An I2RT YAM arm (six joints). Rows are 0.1 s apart.
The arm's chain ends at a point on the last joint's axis. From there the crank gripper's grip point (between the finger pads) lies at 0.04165 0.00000 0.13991 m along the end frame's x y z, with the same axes.
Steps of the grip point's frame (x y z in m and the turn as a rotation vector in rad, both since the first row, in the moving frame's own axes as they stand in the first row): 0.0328, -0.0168, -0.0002, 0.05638, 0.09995, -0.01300; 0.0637, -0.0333, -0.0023, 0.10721, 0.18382, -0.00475; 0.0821, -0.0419, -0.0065, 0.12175, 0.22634, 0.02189; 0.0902, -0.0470, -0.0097, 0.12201, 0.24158, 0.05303; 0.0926, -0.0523, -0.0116, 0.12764, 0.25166, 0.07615; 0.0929, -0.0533, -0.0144, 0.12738, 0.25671, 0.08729
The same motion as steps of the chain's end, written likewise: 0.0191, -0.0084, 0.0049, 0.05638, 0.09995, -0.01300; 0.0389, -0.0186, 0.0085, 0.10721, 0.18382, -0.00475; 0.0517, -0.0269, 0.0074, 0.12175, 0.22634, 0.02189; 0.0576, -0.0338, 0.0052, 0.12201, 0.24158, 0.05303; 0.0586, -0.0398, 0.0041, 0.12764, 0.25166, 0.07615; 0.0583, -0.0416, 0.0016, 0.12738, 0.25671, 0.08729
